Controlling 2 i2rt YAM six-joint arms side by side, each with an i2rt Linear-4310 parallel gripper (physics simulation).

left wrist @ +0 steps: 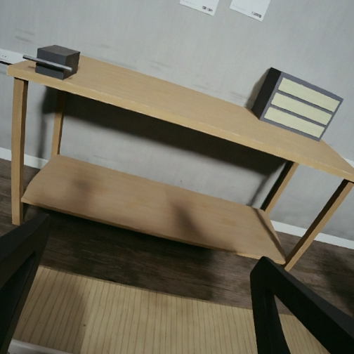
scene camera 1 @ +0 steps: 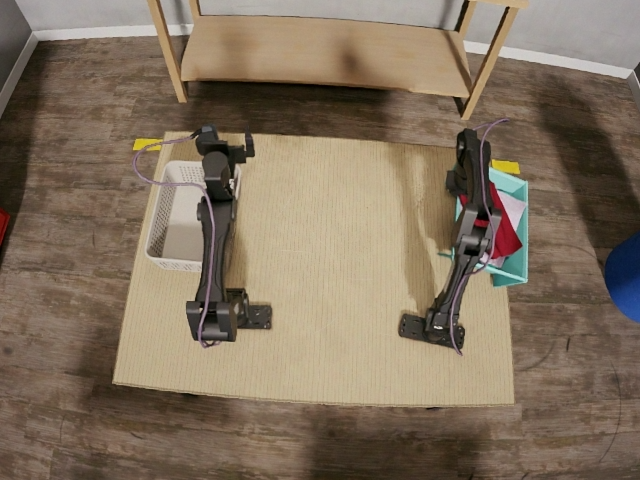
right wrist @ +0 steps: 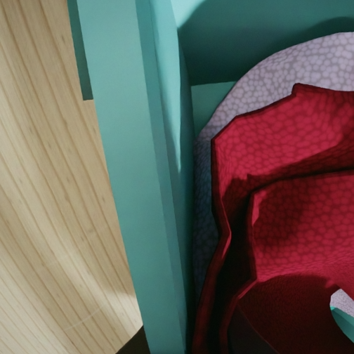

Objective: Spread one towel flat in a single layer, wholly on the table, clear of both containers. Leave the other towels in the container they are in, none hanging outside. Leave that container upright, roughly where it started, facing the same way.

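Note:
A teal container (scene camera 1: 523,237) (right wrist: 120,175) stands upright at the table's right edge. A red towel (scene camera 1: 504,227) (right wrist: 300,135) lies bunched in it, over a pale lilac towel (scene camera 1: 511,206) (right wrist: 310,57). My right gripper (scene camera 1: 453,183) is at the container's left wall, shut on the red towel near that wall; its fingertips are hidden by the rim and cloth in the right wrist view. A white basket (scene camera 1: 155,227) at the left shows a bare floor where visible. My left gripper (scene camera 1: 227,138) (left wrist: 160,247) is open and empty, above the basket's far end.
The ribbed tabletop (scene camera 1: 320,258) (left wrist: 150,310) (right wrist: 50,200) lies between the two containers. A wooden shelf unit (scene camera 1: 325,56) (left wrist: 150,200) stands beyond the table's far edge. My left arm passes over the white basket, and my right arm over the teal container.

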